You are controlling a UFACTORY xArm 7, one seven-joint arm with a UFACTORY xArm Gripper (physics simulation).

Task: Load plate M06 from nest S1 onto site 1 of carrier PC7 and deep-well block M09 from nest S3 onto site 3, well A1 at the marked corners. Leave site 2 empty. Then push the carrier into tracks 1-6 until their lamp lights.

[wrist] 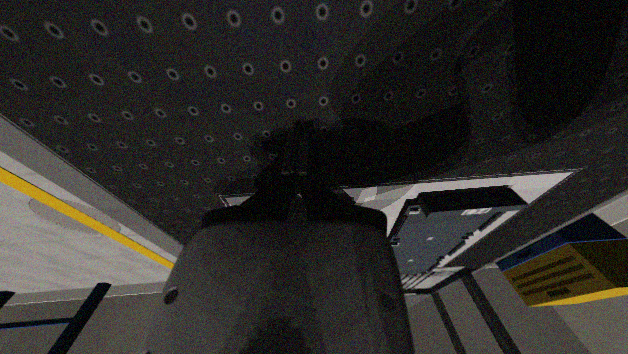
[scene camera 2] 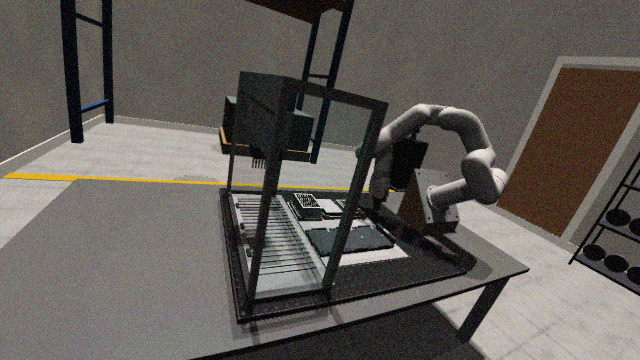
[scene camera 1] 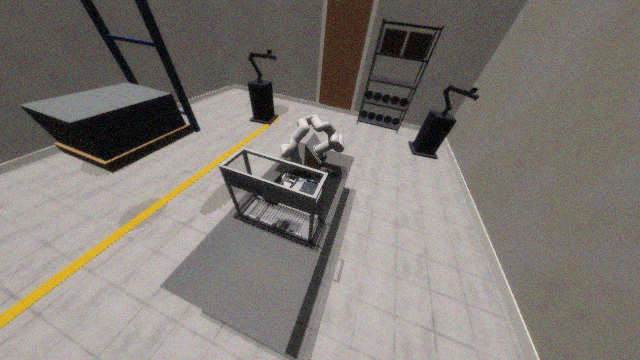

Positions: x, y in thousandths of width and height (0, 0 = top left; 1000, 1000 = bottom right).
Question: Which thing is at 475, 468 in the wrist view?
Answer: My gripper.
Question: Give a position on a dark carrier plate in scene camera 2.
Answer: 570, 660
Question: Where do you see a dark carrier plate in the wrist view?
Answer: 682, 648
